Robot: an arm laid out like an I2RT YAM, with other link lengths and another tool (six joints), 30 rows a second.
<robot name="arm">
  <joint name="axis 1" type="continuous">
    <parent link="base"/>
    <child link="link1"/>
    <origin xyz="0 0 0.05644" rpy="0 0 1.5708"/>
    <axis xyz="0 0 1"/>
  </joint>
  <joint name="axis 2" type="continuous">
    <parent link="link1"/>
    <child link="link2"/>
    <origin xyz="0.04 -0.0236 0.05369" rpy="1.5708 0 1.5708"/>
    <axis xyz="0 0 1"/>
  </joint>
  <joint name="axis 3" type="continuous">
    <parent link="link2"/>
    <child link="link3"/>
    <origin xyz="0.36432 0 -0.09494" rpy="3.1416 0 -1.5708"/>
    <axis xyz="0 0 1"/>
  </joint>
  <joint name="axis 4" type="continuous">
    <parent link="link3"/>
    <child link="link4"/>
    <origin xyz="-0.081 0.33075 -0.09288"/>
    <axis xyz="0 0 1"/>
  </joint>
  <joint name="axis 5" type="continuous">
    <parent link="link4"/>
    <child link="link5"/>
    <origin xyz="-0.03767 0.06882 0.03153" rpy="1.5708 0 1.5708"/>
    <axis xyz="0 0 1"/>
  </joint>
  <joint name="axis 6" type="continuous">
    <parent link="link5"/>
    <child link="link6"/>
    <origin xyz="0.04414 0 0.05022" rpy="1.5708 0 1.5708"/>
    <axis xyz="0 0 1"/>
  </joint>
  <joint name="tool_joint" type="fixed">
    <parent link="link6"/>
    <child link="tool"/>
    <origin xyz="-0.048 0.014 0.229" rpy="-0.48 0 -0.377"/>
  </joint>
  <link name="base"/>
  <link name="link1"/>
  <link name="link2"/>
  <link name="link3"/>
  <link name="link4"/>
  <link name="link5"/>
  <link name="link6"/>
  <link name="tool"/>
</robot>
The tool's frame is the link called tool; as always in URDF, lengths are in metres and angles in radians. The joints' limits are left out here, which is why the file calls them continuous.
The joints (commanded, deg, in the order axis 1, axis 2, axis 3, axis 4, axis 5, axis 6), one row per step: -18.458 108.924 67.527 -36.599 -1.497 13.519; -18.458 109.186 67.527 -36.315 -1.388 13.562; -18.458 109.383 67.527 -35.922 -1.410 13.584; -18.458 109.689 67.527 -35.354 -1.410 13.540; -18.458 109.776 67.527 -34.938 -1.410 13.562; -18.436 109.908 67.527 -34.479 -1.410 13.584; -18.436 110.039 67.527 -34.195 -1.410 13.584; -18.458 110.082 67.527 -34.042 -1.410 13.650; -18.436 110.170 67.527 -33.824 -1.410 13.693; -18.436 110.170 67.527 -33.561 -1.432 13.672; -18.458 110.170 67.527 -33.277 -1.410 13.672; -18.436 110.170 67.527 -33.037 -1.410 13.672; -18.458 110.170 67.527 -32.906 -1.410 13.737; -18.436 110.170 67.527 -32.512 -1.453 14.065
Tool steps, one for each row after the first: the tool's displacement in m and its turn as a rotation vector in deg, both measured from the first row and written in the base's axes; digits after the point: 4 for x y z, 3 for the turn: 0.0008 -0.0008 -0.0020 -0.099 0.011 -0.065; 0.0026 -0.0013 -0.0032 -0.136 -0.183 -0.082; 0.0049 -0.0021 -0.0052 -0.228 -0.429 -0.039; 0.0070 -0.0028 -0.0055 -0.328 -0.742 -0.061; 0.0093 -0.0033 -0.0061 -0.426 -1.054 -0.060; 0.0105 -0.0037 -0.0069 -0.474 -1.199 -0.060; 0.0113 -0.0042 -0.0071 -0.495 -1.306 -0.147; 0.0123 -0.0043 -0.0076 -0.526 -1.432 -0.167; 0.0138 -0.0047 -0.0073 -0.593 -1.687 -0.142; 0.0153 -0.0055 -0.0070 -0.704 -1.950 -0.169; 0.0167 -0.0058 -0.0067 -0.779 -2.178 -0.147; 0.0174 -0.0062 -0.0065 -0.806 -2.305 -0.232; 0.0199 -0.0066 -0.0059 -0.815 -2.708 -0.519
